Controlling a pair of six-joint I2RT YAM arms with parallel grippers.
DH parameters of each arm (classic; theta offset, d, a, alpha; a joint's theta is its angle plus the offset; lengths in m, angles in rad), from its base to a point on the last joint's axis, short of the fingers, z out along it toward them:
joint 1: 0 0.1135 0.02 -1.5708
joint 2: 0 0 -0.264 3.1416
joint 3: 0.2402 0 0.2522 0
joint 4: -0.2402 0 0.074 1.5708
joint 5: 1.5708 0 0 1.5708
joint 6: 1.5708 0.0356 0 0
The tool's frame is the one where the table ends.
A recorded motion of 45 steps. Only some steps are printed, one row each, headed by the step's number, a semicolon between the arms.
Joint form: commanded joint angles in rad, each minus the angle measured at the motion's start. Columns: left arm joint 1, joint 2, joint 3, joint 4, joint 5, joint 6; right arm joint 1, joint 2, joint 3, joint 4, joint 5, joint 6.
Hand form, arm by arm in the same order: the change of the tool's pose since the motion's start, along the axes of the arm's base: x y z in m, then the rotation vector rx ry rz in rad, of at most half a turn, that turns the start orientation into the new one. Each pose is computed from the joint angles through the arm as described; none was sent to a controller.
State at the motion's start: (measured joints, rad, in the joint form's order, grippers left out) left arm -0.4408 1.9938 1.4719 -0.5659 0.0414 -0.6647; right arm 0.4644 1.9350 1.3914 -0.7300 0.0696 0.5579
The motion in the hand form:
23: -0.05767 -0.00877 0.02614 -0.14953 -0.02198 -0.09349; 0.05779 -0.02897 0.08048 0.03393 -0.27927 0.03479
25: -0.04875 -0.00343 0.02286 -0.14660 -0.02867 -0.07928; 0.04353 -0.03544 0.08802 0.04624 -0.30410 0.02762
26: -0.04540 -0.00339 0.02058 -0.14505 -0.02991 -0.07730; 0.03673 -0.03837 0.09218 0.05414 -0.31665 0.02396
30: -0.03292 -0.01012 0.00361 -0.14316 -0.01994 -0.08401; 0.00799 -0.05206 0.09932 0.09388 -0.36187 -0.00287
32: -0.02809 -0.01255 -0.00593 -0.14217 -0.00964 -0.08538; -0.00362 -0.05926 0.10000 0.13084 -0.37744 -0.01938
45: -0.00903 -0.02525 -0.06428 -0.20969 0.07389 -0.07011; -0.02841 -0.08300 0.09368 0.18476 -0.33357 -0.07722
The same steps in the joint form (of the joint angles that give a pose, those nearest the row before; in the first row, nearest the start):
23: -0.0761 -0.2242 -0.2135 0.0825 0.1146 -0.0470; -0.1206 0.0110 0.2866 0.0079 0.0055 -0.1733
25: -0.0522 -0.2028 -0.2013 0.0939 0.1155 -0.0364; -0.1239 -0.0616 0.2121 0.0372 0.0030 -0.1687
26: -0.0480 -0.1897 -0.1945 0.0999 0.1151 -0.0336; -0.1254 -0.0959 0.1807 0.0486 0.0006 -0.1654
30: -0.0477 -0.1161 -0.1675 0.1364 0.1212 -0.0283; -0.1357 -0.2361 0.0256 0.1180 -0.0144 -0.1404
32: -0.0470 -0.0821 -0.1594 0.1526 0.1256 -0.0278; -0.1467 -0.2946 -0.0433 0.1543 -0.0398 -0.1204
45: -0.0459 0.1002 -0.1383 0.2787 0.2051 -0.0857; -0.1983 -0.4011 -0.1695 0.1481 -0.1022 -0.0794

